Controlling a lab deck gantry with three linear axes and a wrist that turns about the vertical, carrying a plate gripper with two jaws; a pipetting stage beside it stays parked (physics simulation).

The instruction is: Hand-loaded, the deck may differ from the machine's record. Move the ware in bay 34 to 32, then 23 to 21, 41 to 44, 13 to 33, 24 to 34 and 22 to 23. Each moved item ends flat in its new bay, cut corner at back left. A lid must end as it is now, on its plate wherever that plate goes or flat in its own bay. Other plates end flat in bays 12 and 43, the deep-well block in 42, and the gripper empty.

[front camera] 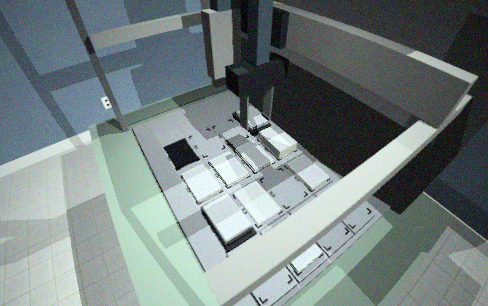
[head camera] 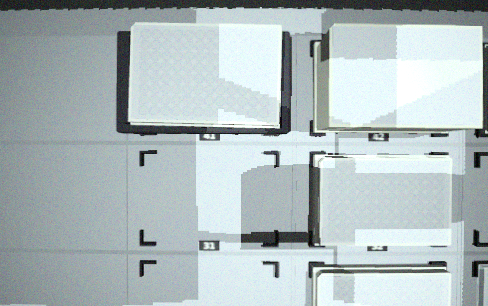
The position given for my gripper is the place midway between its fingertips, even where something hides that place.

Note:
I see my gripper (front camera: 255, 122) and a deep-well block (head camera: 367, 78).
The deep-well block is seen too in the front camera view (front camera: 280, 144).

